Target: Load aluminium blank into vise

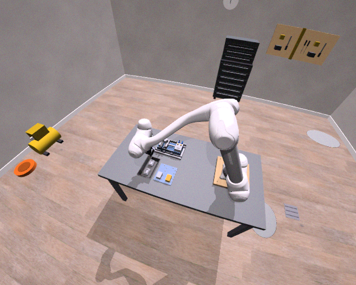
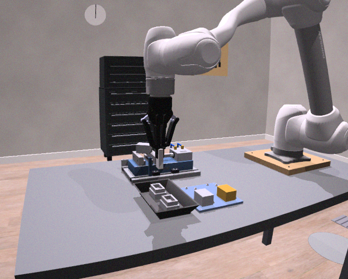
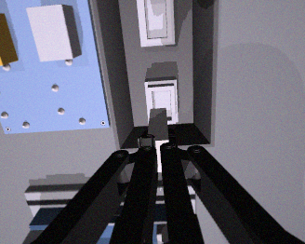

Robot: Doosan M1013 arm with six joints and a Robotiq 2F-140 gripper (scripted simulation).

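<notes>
My gripper is now 20 mm short of the fixed jaw, 250 mm to the left of it and 70 mm above it. The rest, counted from my hand: dark work stop rod: 10 mm behind, 210 mm to the right, 60 mm below; then infeed plate: 170 mm behind, 30 mm to the left, 150 mm below; then brass blank: 220 mm behind, 70 mm to the left, 120 mm below.
</notes>
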